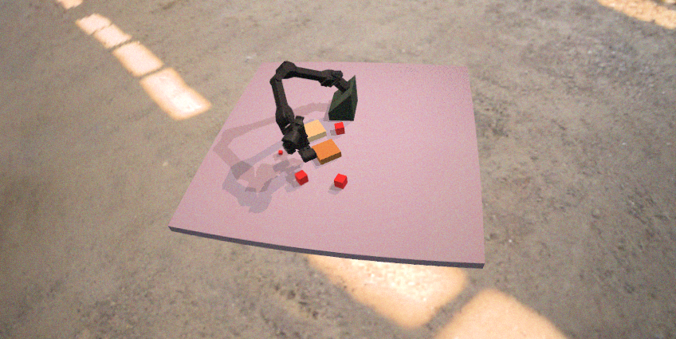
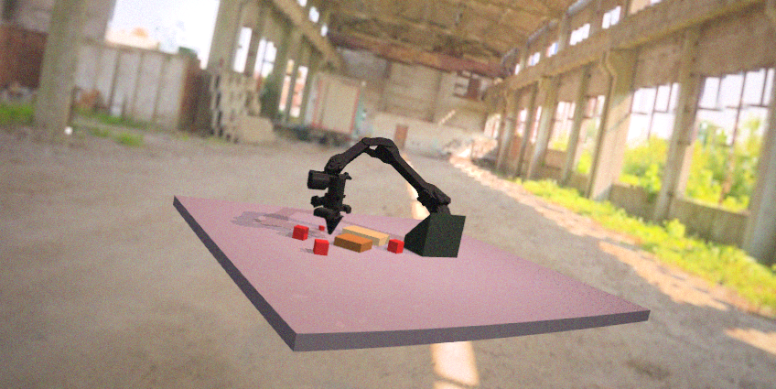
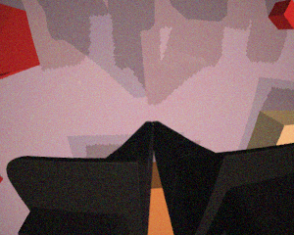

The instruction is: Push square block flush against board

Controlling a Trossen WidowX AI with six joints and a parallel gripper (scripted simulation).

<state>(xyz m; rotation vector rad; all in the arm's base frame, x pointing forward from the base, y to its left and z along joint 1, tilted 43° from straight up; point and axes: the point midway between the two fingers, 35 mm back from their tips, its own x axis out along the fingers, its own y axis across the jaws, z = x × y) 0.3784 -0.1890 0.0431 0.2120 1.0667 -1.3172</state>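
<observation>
Right now my gripper tip is 90 mm to the right of the square block and 40 mm past it. The rest, counted from my gripper tip: red piece 130 mm to the right, 50 mm behind, 10 mm below; then board 170 mm behind, 10 mm to the right.
</observation>
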